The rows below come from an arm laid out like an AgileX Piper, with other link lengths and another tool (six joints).
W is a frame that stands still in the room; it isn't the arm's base.
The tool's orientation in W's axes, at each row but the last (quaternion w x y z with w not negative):
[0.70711 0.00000 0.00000 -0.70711]
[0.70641 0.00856 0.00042 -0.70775]
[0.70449 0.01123 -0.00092 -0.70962]
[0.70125 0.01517 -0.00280 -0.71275]
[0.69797 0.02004 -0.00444 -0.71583]
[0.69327 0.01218 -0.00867 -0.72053]
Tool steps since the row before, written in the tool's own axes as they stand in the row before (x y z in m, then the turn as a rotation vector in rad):
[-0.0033 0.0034 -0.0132 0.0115 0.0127 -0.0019]
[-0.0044 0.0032 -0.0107 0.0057 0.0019 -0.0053]
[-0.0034 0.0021 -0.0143 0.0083 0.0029 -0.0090]
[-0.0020 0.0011 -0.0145 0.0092 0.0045 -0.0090]
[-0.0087 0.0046 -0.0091 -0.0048 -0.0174 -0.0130]
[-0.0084 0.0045 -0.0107 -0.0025 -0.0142 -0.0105]
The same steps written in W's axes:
[0.0034 0.0033 -0.0132 0.0127 -0.0115 -0.0019]
[0.0033 0.0045 -0.0106 0.0020 -0.0056 -0.0053]
[0.0024 0.0036 -0.0142 0.0030 -0.0082 -0.0091]
[0.0015 0.0022 -0.0144 0.0046 -0.0091 -0.0090]
[0.0051 0.0088 -0.0087 -0.0168 0.0055 -0.0135]
[0.0051 0.0083 -0.0105 -0.0138 0.0031 -0.0109]

